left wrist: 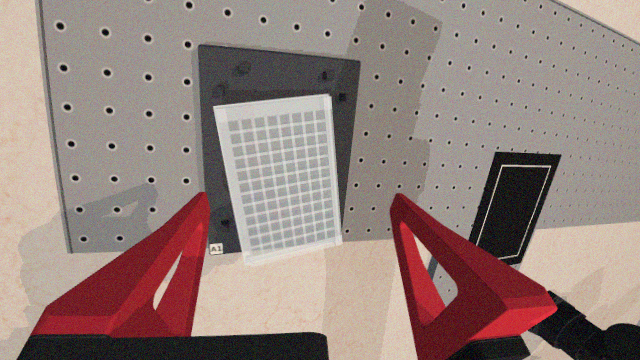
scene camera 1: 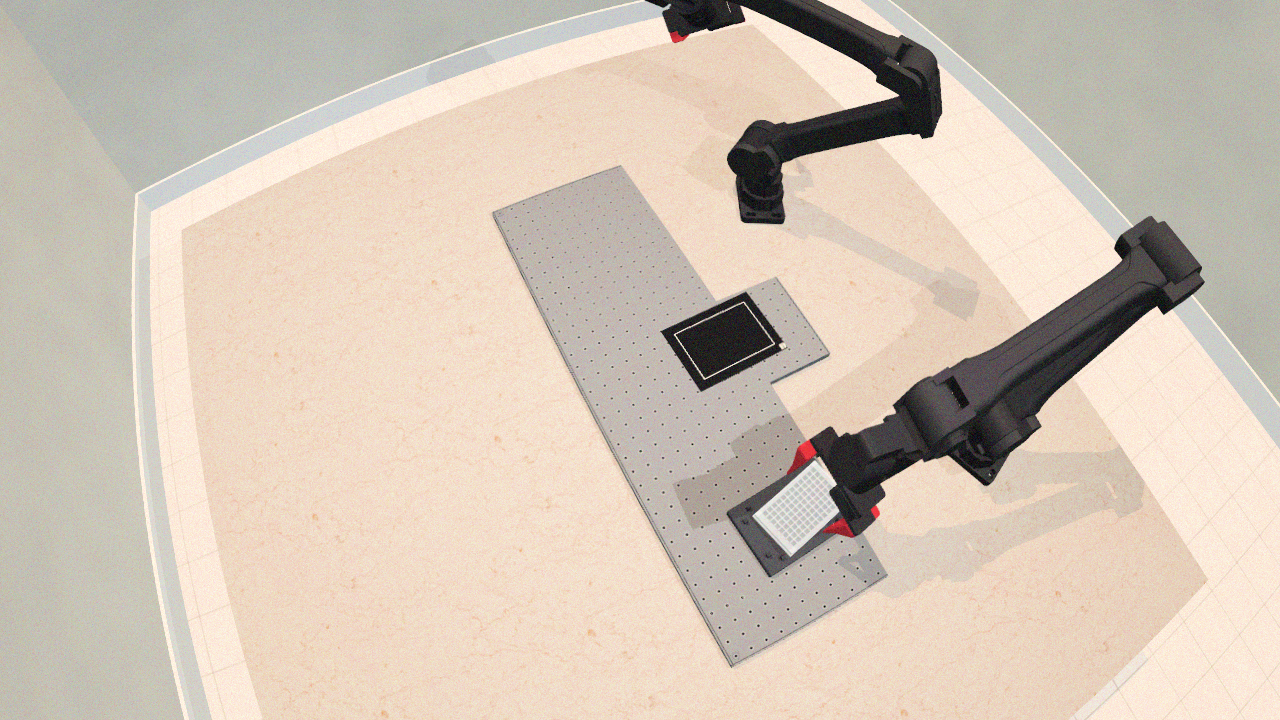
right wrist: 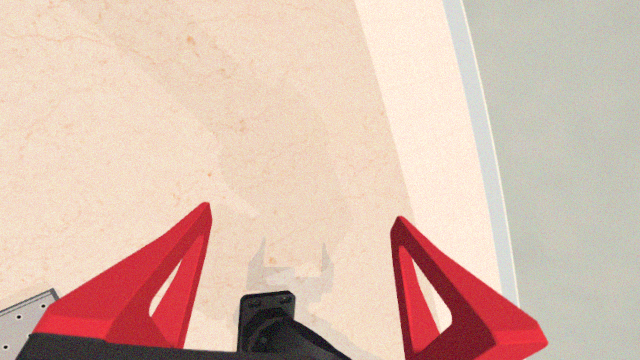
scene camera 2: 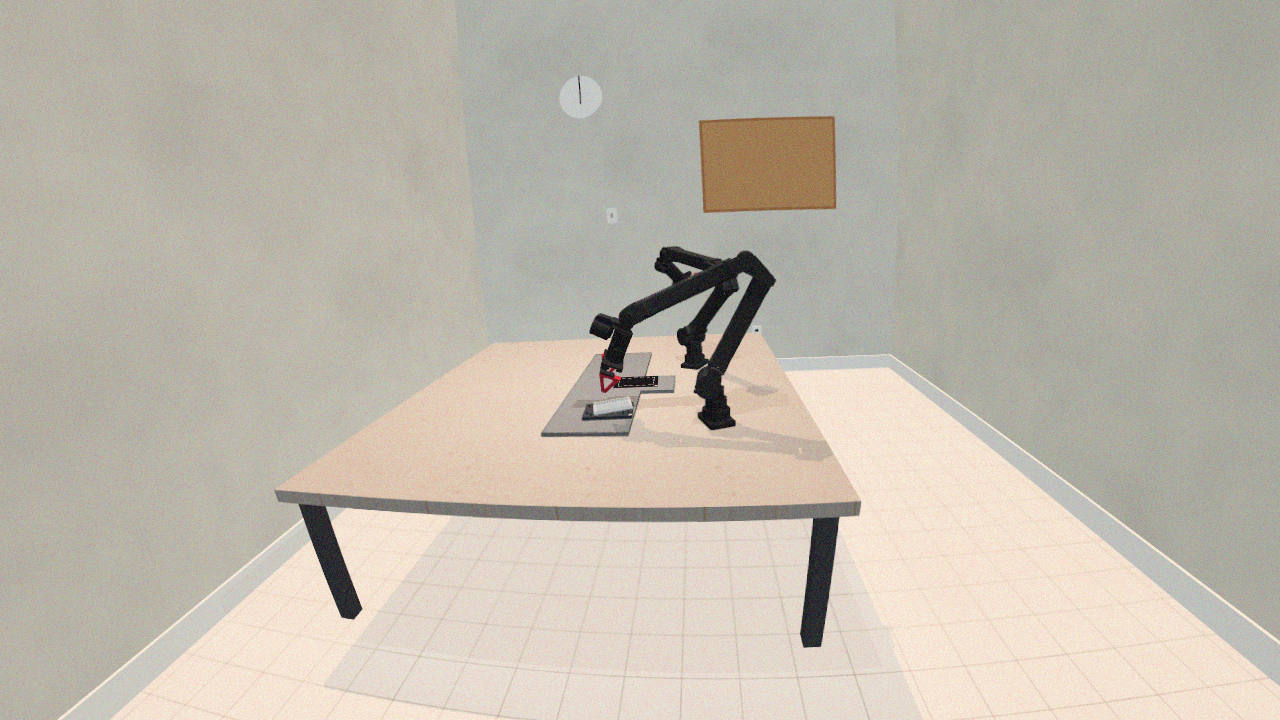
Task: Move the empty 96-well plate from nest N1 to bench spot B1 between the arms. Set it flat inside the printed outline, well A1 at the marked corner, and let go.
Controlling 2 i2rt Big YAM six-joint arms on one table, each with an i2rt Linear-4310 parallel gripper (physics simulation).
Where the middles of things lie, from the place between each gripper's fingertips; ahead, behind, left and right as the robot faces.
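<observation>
White well plate (scene camera 1: 792, 517): 250 mm below my right hand, 360 mm ahead of it, 770 mm to the left of it. Dark nest (scene camera 1: 770, 555): 270 mm below my right hand, 380 mm ahead of it, 770 mm to the left of it.
From my left hand, dark nest: 9 cm below, 1 cm behind, 1 cm to the right. White well plate, same hand: 8 cm below, 2 cm behind, 1 cm to the right. By its middle, the dark nest is nearer to my left hand than to my right hand.
</observation>
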